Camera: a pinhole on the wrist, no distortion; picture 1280 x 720 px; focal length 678.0 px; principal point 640.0 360.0 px. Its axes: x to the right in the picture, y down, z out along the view. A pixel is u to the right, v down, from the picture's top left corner.
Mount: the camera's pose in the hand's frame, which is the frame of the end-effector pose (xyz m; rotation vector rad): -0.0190 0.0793 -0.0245 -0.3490 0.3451 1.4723
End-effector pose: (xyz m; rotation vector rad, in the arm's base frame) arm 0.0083 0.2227 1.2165 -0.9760 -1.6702 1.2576
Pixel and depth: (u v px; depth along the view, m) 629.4 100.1 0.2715
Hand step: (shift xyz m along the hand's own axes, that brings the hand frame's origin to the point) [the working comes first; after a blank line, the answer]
In the camera's frame: -0.0042 -0.1041 0.2715

0.0881 0.1857 0.2240
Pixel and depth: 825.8 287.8 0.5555
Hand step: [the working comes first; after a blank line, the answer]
In the camera's frame: 0.1522 -0.0592 0.5555

0.0577 0.4521 0.4118
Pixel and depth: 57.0 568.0 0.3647
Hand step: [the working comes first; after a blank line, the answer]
In the camera's frame: -0.3136 0.1119 0.3647

-0.1473 -0.0377 0.4378
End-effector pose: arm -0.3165 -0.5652 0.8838 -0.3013 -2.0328 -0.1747
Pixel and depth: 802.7 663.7 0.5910
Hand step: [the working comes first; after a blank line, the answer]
In the camera's frame: 0.1418 0.2647 0.5910

-0.2657 0.4799 0.4426
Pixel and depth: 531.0 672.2 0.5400
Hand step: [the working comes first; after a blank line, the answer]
In the camera's frame: -0.0868 0.2487 0.5400

-0.2660 0.2511 0.4955
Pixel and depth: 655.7 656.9 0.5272
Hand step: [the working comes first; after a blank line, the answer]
In the camera's frame: 0.0122 0.2309 0.5272

-0.2416 0.3335 0.4416
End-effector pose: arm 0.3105 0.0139 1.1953 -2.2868 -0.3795 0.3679
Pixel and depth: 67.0 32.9 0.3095
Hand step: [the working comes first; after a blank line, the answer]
In the camera's frame: -0.2616 -0.1493 0.3095

0.1161 -0.0324 0.3702
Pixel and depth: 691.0 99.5 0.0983
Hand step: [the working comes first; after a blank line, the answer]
In the camera's frame: 0.0074 -0.0378 0.0983

0.0205 0.1259 0.0616
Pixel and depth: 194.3 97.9 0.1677
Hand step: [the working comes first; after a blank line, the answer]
In the camera's frame: -0.1102 -0.0648 0.1677

0.0403 0.0482 0.1755
